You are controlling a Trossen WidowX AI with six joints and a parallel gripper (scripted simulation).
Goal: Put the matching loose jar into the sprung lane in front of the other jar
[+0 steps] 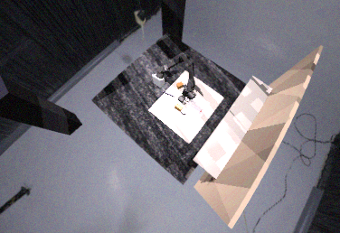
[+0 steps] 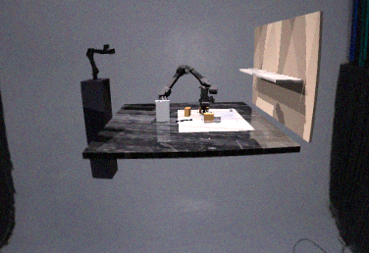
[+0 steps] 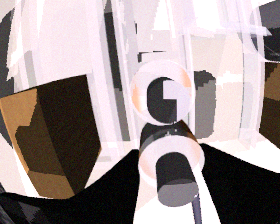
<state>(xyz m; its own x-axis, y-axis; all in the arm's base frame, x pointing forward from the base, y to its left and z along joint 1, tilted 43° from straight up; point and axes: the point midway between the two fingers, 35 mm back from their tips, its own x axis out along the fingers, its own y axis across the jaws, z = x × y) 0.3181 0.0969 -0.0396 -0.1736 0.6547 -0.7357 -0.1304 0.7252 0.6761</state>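
The lane is 14 cm ahead of my gripper tip and 3 cm below it. The rest, counted from my gripper tip: shelf board 50 cm ahead, 2 cm to the left, 32 cm above.
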